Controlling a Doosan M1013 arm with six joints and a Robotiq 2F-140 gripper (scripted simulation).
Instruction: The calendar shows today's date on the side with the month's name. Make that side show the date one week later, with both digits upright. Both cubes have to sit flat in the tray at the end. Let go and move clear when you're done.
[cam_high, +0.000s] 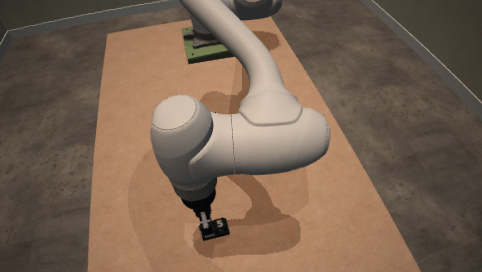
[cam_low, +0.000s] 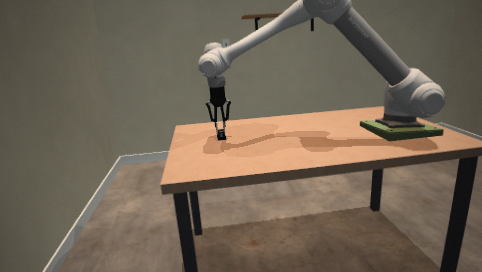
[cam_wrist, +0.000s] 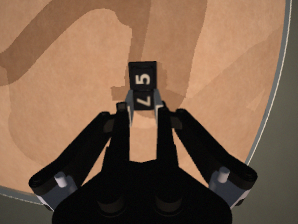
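The black cube is 30 mm below my hand.
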